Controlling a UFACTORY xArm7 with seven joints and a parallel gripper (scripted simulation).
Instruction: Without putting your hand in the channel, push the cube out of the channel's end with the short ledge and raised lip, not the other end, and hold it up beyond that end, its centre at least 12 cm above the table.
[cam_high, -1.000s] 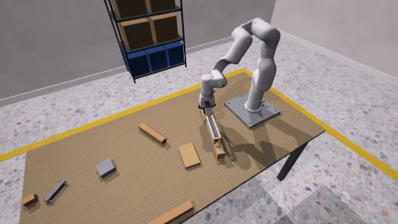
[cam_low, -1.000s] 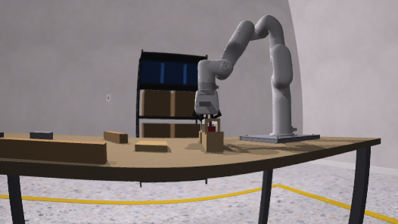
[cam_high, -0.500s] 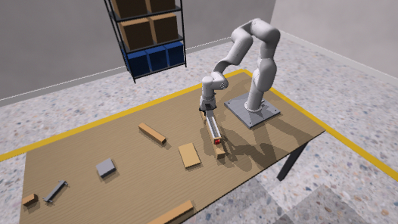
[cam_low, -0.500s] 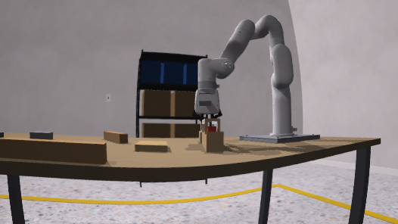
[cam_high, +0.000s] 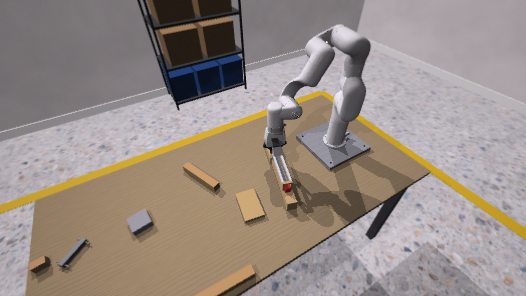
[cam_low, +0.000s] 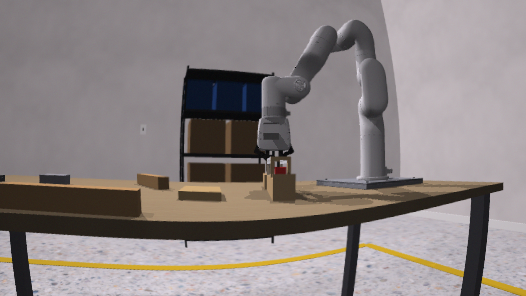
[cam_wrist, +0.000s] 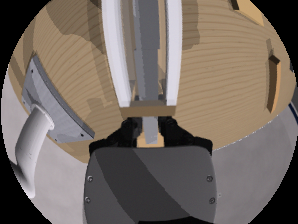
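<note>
Now: the red cube 8 cm ahead of my hand, 22 cm to the left of it and 1 cm below it. The rest, counted from my hand: flat wooden slab: 25 cm ahead, 18 cm to the left, 6 cm below; then long beam: 49 cm ahead, 43 cm to the left, 5 cm below; then wooden channel: 4 cm ahead, 12 cm to the left, 1 cm below.
</note>
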